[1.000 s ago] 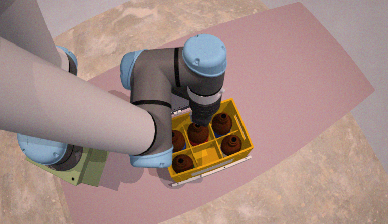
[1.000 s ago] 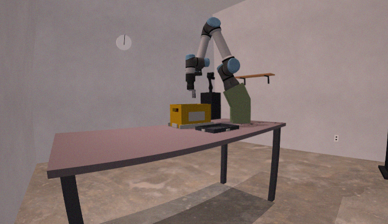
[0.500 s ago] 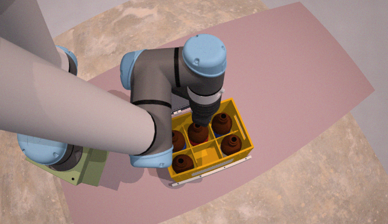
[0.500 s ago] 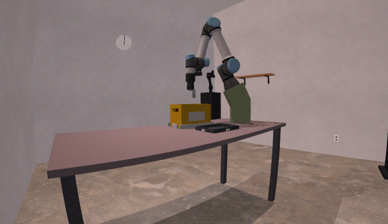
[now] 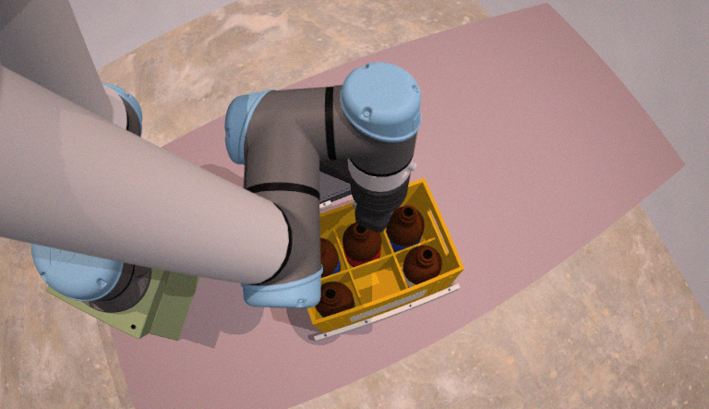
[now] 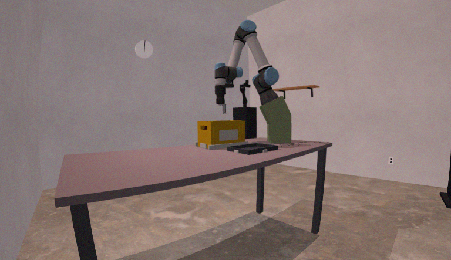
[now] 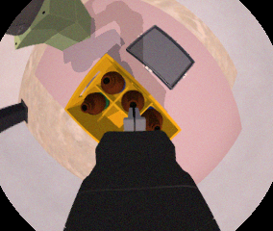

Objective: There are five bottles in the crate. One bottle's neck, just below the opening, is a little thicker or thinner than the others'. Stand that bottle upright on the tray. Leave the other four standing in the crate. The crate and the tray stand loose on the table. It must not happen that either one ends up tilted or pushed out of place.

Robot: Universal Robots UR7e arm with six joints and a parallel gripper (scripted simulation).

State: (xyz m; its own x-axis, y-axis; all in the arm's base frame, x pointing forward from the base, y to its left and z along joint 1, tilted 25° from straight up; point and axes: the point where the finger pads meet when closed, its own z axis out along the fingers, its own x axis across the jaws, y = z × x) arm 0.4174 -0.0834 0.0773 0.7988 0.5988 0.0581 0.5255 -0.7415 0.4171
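My gripper is now 160 mm above the glass bottle, 100 mm to the left of it and 70 mm short of it. Round my hand: dark tray 240 mm to the left, 230 mm below; then crate 160 mm below, 40 mm to the right, 10 mm behind.
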